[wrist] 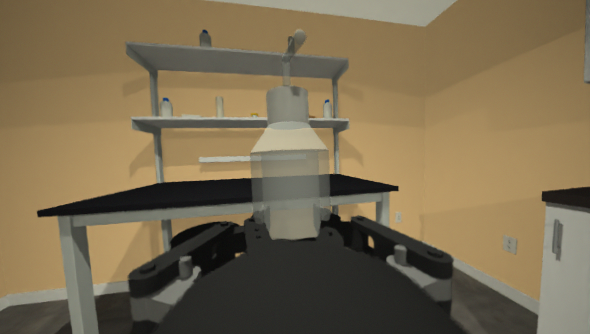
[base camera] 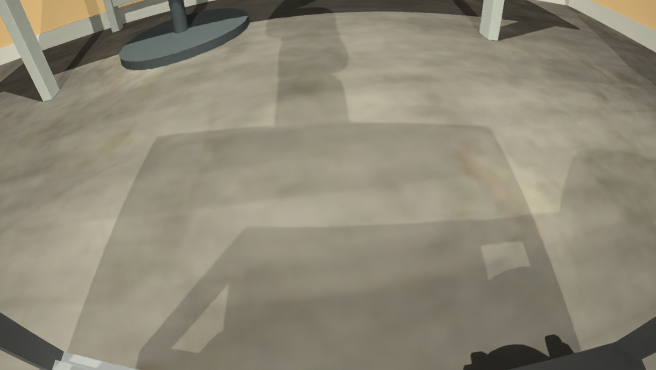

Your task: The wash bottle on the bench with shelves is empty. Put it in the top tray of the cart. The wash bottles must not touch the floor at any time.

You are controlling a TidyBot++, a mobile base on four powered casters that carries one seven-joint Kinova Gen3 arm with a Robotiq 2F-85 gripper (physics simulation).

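Frame: origin at the arm's base, x right, y up, z back, level; centimetres.
Seen in the pictures: gripper, fingertip midpoint: [wrist: 291, 214].
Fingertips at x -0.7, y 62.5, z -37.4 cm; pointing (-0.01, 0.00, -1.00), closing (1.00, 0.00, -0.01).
Note:
A point is followed by its place in that frame.
A wash bottle [wrist: 290, 172] {x -0.7, y 67.2, z -30.9 cm} with a translucent body, a pale cap and a bent spout stands upright between the fingers in the wrist view. My gripper [wrist: 291, 214] {x -0.7, y 62.5, z -37.4 cm} is shut on its lower part and holds it off the floor. The bench with shelves [wrist: 110, 199] stands behind the bottle, some distance away, with a black top and two upper shelves. In the base camera view the gripper and the bottle do not show. The cart does not show in either view.
Blue-capped bottles [wrist: 166, 108] {x -88.9, y 107.0, z -145.8 cm} [wrist: 327, 109] {x 31.2, y 106.6, z -157.3 cm} [wrist: 205, 39] {x -56.9, y 153.0, z -142.9 cm} stand on the shelves. A white cabinet [wrist: 567, 270] {x 105.2, y 21.4, z -77.5 cm} is at the right. In the base camera view, a round stool base [base camera: 185, 42] and bench legs [base camera: 32, 55] {x -88.8, y -24.1, z -87.6 cm} [base camera: 492, 20] {x 48.8, y -32.7, z -107.3 cm} stand on the floor [base camera: 400, 90] {x 12.7, y -39.7, z -70.6 cm}.

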